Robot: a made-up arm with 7 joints. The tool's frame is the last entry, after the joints.
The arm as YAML. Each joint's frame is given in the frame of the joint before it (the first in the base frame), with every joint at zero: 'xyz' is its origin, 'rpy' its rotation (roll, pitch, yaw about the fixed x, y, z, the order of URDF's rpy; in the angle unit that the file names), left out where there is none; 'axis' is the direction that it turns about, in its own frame. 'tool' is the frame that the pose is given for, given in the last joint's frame.
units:
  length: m
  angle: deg
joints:
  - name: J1
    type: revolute
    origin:
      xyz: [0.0, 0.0, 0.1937]
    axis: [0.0, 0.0, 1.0]
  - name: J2
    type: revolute
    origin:
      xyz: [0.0, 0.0, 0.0]
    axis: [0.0, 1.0, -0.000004]
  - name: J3
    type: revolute
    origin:
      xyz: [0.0, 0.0, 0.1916]
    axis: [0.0, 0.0, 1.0]
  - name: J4
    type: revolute
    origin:
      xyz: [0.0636, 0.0, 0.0]
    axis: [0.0, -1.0, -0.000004]
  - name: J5
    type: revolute
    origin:
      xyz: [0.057, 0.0, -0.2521]
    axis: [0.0, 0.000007, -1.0]
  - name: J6
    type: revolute
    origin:
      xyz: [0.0, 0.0, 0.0]
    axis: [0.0, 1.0, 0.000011]
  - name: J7
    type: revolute
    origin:
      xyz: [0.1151, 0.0, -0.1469]
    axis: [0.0, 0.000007, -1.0]
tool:
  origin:
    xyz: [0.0, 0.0, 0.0]
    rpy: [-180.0, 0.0, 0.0]
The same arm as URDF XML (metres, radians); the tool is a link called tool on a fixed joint. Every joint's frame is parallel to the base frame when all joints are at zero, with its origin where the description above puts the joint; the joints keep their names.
<robot name="arm">
<joint name="tool_joint" type="fixed"><parent link="link7"/><child link="tool"/><origin xyz="0 0 0" rpy="3.1416 0 0"/></joint>
<joint name="J7" type="continuous"><parent link="link6"/><child link="link7"/><origin xyz="0.1151 0 -0.1469"/><axis xyz="0 0 -1"/></joint>
<joint name="J6" type="continuous"><parent link="link5"/><child link="link6"/><origin xyz="0 0 0"/><axis xyz="0 1 0"/></joint>
<joint name="J5" type="continuous"><parent link="link4"/><child link="link5"/><origin xyz="0.057 0 -0.2521"/><axis xyz="0 0 -1"/></joint>
<joint name="J4" type="continuous"><parent link="link3"/><child link="link4"/><origin xyz="0.0636 0 0"/><axis xyz="0 -1 0"/></joint>
<joint name="J3" type="continuous"><parent link="link2"/><child link="link3"/><origin xyz="0 0 0.1916"/><axis xyz="0 0 1"/></joint>
<joint name="J2" type="continuous"><parent link="link1"/><child link="link2"/><origin xyz="0 0 0"/><axis xyz="0 1 0"/></joint>
<joint name="J1" type="continuous"><parent link="base_link"/><child link="link1"/><origin xyz="0 0 0.1937"/><axis xyz="0 0 1"/></joint>
<link name="base_link"/>
<link name="link1"/>
<link name="link2"/>
<link name="link3"/>
<link name="link4"/>
<link name="link5"/>
<link name="link6"/>
<link name="link7"/>
<link name="tool"/>
</robot>

